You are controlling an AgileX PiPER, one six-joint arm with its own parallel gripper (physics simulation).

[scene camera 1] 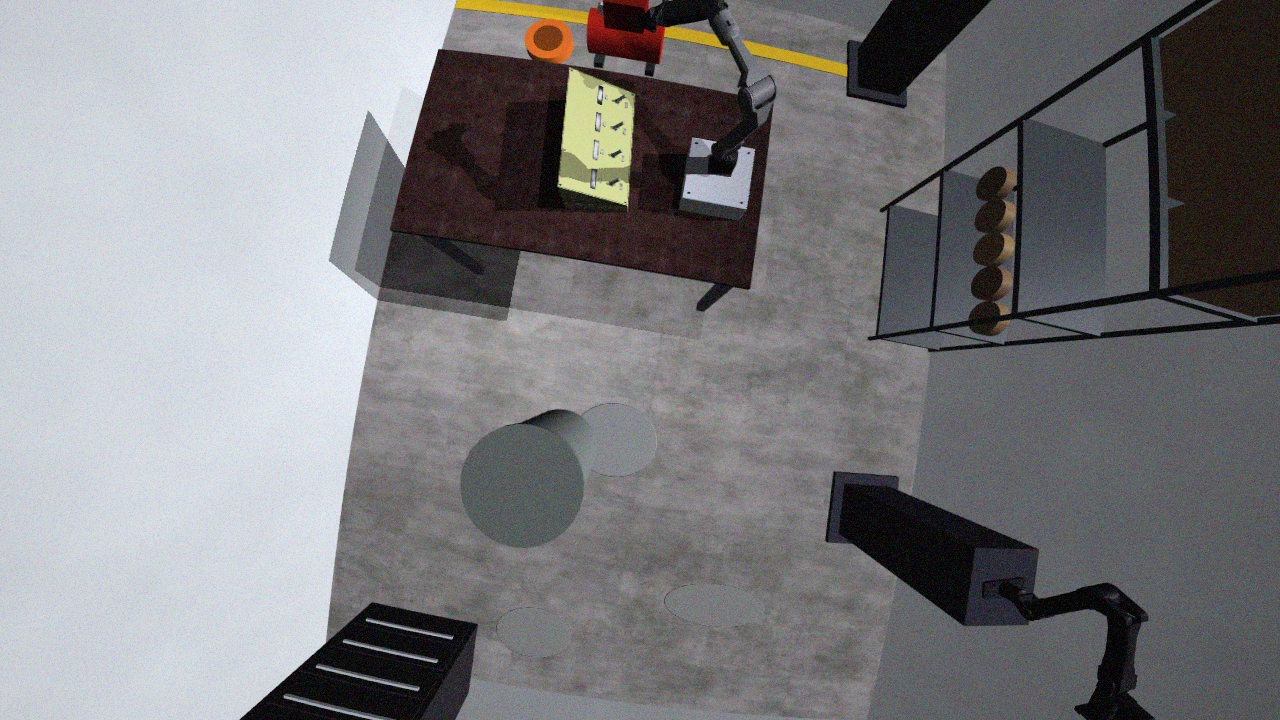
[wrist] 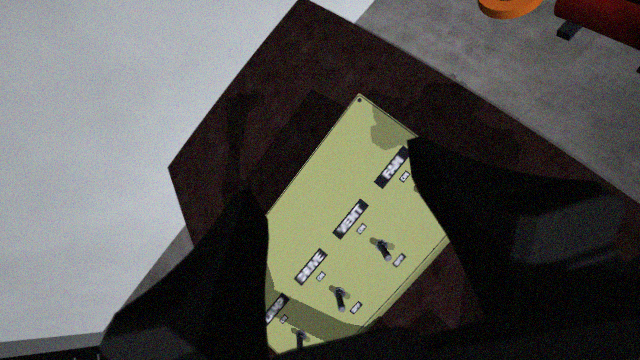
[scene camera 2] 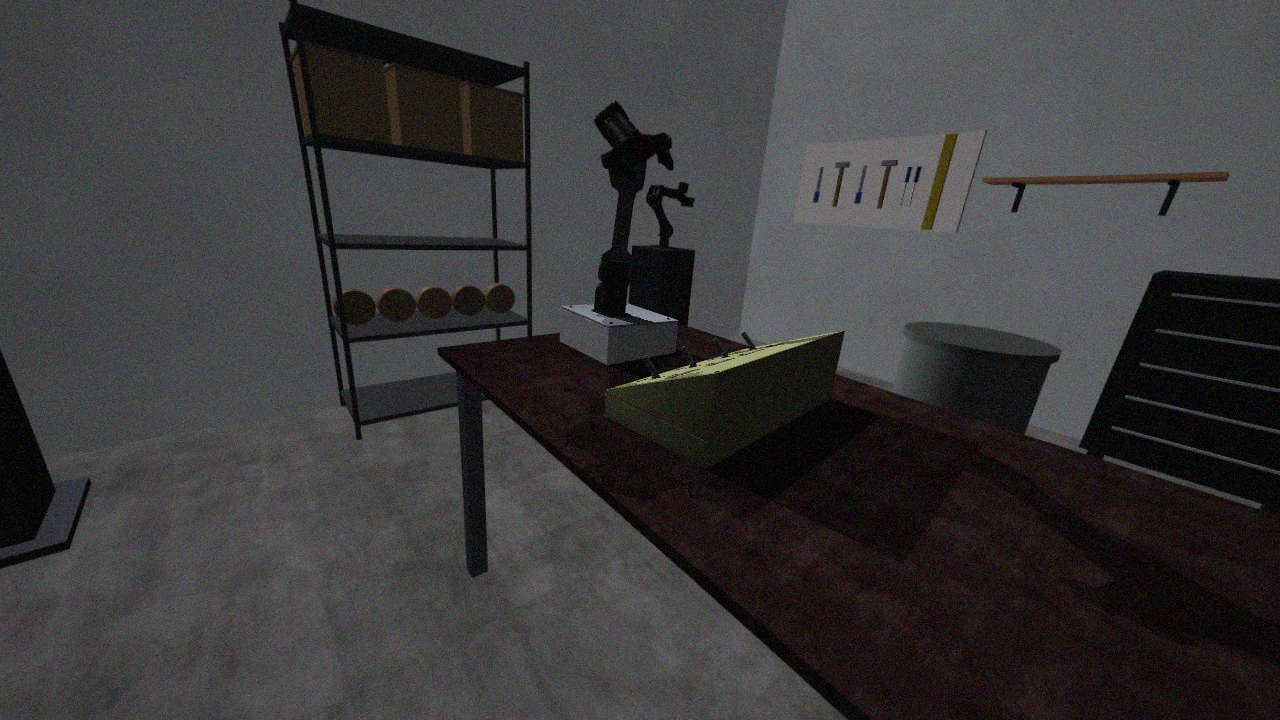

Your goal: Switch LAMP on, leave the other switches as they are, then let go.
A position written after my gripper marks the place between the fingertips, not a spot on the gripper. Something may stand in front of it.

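I can see my gripper [scene camera 2: 653, 171], and the wrist view shows my gripper [wrist: 332, 182] as well. There is also a yellow-green switch panel [scene camera 2: 706, 411]. Scene camera 1 shows the yellow-green switch panel [scene camera 1: 587, 166] too, and in the wrist view I find the yellow-green switch panel [wrist: 355, 191].
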